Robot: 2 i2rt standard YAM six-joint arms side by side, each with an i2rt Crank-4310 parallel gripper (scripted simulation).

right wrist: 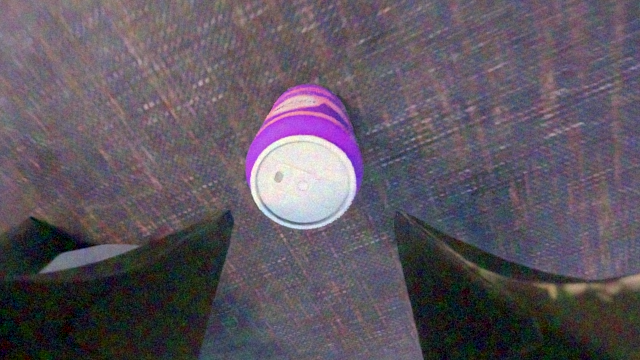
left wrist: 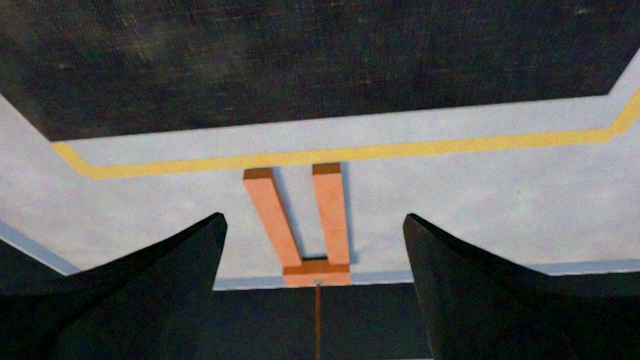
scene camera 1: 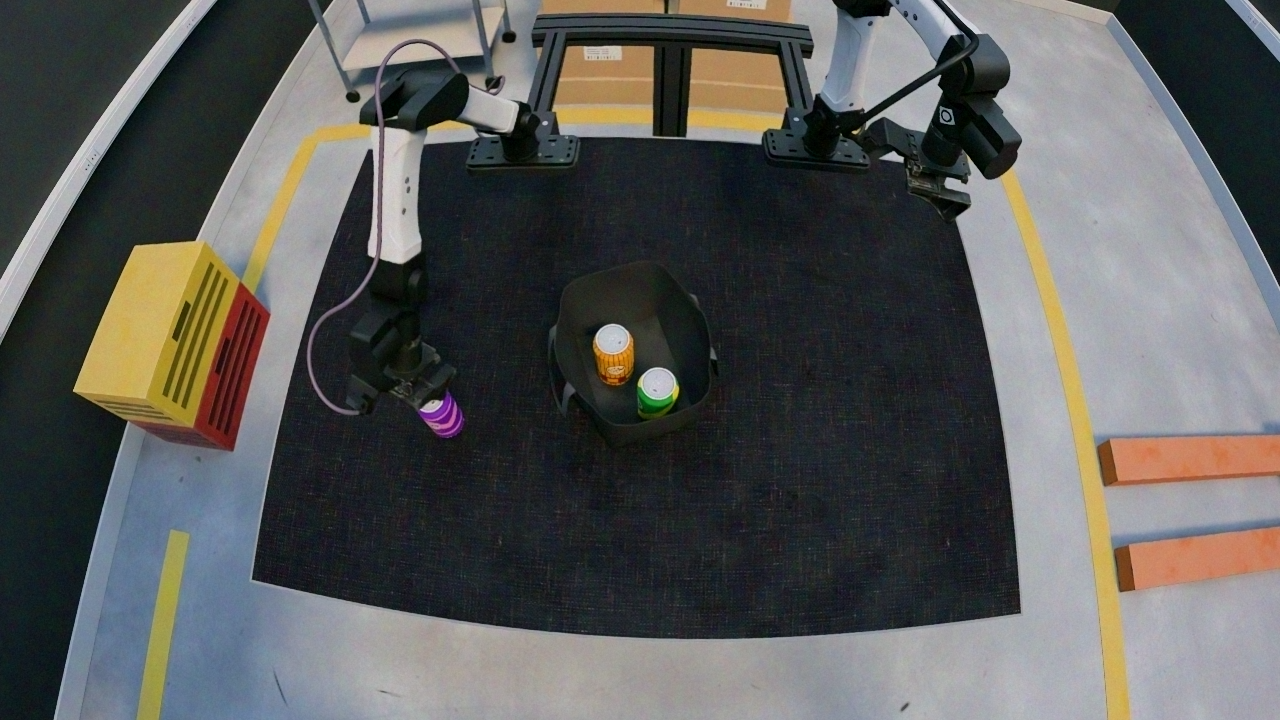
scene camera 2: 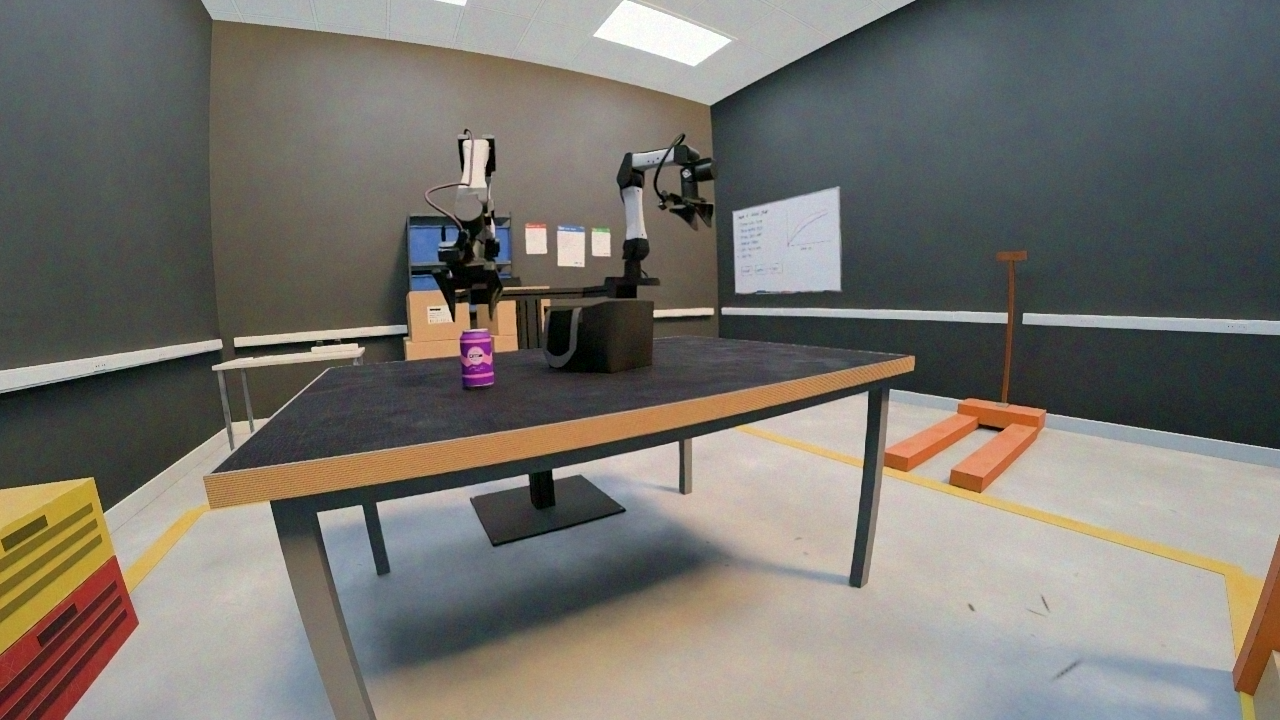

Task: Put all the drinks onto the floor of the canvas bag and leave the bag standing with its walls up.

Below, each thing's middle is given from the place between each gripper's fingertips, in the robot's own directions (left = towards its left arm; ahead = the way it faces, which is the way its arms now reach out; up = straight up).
The purple can [scene camera 2: 475,345] is 10 mm ahead of my right hand [scene camera 2: 472,322] and 80 mm below it.
My left gripper [scene camera 1: 943,203] is now 82 cm to the left of the purple can, 35 cm above it and 16 cm short of it.
